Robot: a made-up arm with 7 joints.
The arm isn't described. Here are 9 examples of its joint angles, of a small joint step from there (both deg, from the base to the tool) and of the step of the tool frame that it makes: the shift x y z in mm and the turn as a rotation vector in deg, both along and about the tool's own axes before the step.
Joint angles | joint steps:
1: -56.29 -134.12 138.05 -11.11 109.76 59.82 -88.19 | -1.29 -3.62 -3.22 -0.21 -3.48 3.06 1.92
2: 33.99 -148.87 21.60 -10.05 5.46 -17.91 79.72 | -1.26 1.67 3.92 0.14 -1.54 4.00 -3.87
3: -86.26 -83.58 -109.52 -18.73 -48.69 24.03 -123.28 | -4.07 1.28 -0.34 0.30 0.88 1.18 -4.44
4: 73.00 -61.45 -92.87 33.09 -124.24 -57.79 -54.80 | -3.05 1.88 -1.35 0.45 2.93 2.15 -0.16
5: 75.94 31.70 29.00 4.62 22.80 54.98 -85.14 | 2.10 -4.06 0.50 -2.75 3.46 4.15 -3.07
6: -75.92 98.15 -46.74 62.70 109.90 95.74 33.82 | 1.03 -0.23 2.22 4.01 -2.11 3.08 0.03
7: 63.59 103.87 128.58 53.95 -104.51 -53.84 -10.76 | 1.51 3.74 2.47 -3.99 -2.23 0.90 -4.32
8: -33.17 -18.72 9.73 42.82 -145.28 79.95 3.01 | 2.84 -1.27 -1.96 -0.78 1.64 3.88 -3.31
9: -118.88 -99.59 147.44 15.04 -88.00 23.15 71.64 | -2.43 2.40 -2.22 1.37 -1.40 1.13 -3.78
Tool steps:
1: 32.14 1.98 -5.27 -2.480 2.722 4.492
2: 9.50 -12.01 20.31 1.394 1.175 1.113
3: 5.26 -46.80 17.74 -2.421 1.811 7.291
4: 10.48 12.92 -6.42 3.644 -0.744 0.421
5: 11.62 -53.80 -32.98 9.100 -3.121 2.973
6: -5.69 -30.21 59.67 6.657 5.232 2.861
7: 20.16 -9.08 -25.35 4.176 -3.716 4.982
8: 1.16 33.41 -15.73 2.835 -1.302 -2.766
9: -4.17 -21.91 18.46 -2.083 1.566 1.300
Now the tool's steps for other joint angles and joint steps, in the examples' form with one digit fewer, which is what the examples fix.
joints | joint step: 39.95 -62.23 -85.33 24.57 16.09 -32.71 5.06 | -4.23 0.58 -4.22 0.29 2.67 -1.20 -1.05
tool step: 10.9 -7.8 -8.3 2.81 -0.36 1.93
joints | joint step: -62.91 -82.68 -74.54 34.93 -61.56 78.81 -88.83 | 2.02 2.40 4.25 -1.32 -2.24 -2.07 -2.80
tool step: 10.8 -45.8 4.4 4.09 3.30 7.48
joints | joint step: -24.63 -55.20 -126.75 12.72 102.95 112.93 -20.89 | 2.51 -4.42 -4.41 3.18 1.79 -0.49 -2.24
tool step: 18.6 -6.1 72.1 9.31 3.71 -1.35
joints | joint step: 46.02 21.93 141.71 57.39 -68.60 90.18 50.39 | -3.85 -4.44 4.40 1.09 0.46 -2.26 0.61
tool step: 15.8 -10.7 -7.9 0.08 0.33 7.63
